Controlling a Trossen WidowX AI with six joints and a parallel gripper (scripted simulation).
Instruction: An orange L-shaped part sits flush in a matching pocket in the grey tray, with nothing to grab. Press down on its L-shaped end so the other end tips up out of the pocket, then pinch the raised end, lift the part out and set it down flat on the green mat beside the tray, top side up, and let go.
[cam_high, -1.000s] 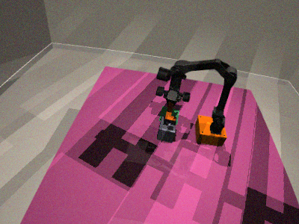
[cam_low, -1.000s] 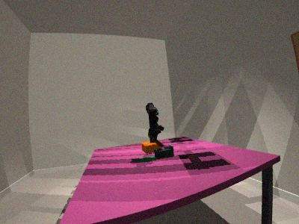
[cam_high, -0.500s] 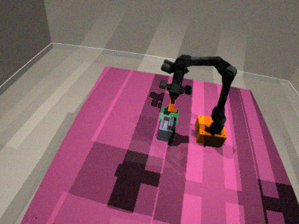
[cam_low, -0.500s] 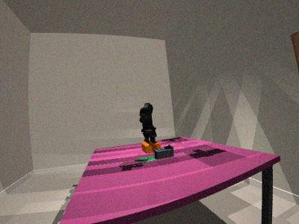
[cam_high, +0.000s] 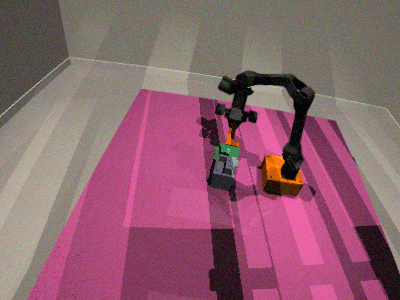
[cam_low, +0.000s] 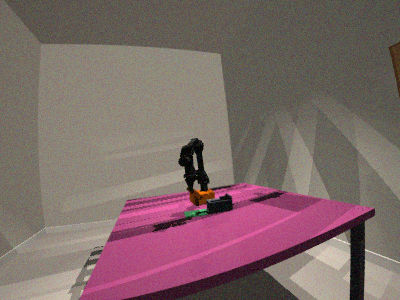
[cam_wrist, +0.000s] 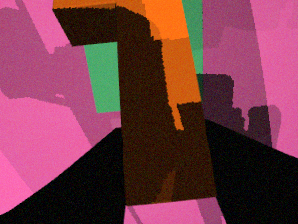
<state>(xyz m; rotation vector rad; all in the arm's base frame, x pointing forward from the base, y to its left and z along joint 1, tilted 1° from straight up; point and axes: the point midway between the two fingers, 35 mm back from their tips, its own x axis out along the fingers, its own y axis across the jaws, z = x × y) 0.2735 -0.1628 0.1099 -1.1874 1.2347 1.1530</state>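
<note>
The green mat is 20 mm to the left of my gripper tip and 170 mm below it. Also, from my gripper tip: orange l-shaped part 10 mm behind, 30 mm to the left, 30 mm below.
</note>
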